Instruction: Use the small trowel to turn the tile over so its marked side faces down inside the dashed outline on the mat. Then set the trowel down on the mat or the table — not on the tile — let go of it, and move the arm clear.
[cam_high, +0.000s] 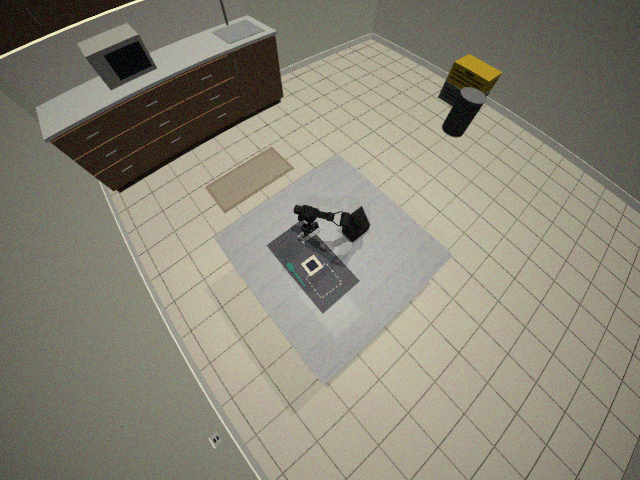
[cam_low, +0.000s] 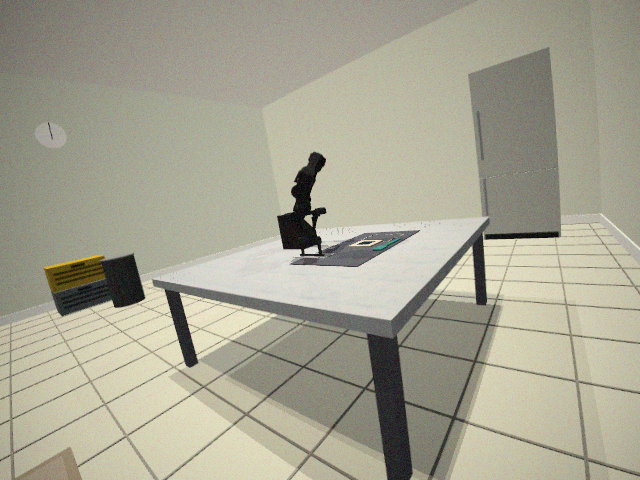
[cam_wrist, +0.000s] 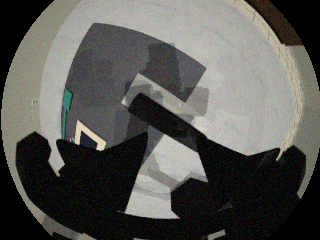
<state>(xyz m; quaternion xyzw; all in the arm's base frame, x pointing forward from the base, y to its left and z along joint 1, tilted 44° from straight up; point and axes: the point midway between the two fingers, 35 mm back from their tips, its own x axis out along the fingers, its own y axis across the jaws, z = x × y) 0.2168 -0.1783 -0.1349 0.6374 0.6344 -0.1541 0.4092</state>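
Now: gripper tip 7 cm above the trowel and 2 cm past it. The rest, counted from my gripper tip: teal strip: 31 cm ahead, 12 cm to the left, 10 cm below; tile: 19 cm ahead, 18 cm to the left, 10 cm below.
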